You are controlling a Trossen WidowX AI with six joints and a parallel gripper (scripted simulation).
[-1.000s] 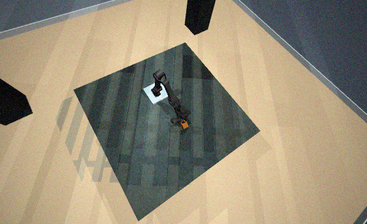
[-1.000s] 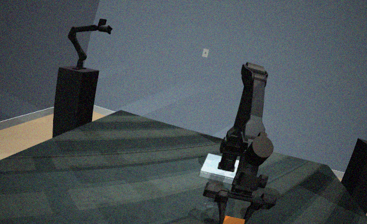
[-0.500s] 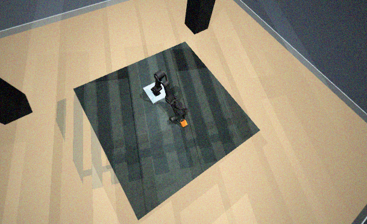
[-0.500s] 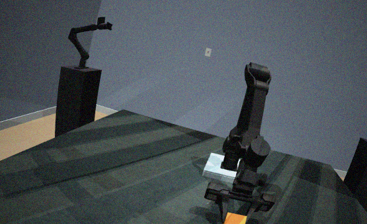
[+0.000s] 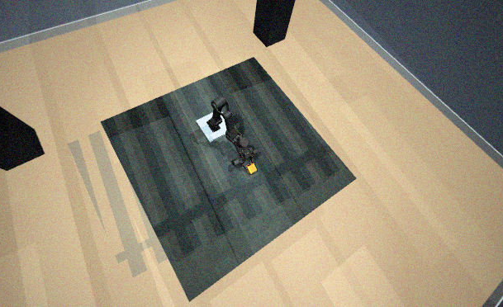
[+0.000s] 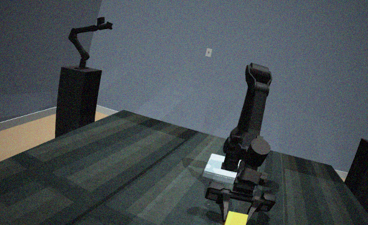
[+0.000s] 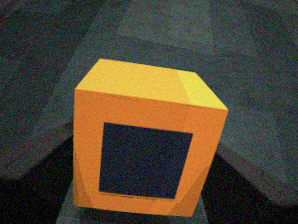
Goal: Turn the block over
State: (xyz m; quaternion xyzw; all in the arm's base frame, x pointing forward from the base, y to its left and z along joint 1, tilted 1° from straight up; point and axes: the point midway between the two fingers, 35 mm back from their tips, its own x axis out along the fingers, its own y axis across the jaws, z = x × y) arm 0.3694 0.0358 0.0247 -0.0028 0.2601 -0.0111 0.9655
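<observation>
The orange block lies 1 cm behind my gripper tip.
</observation>
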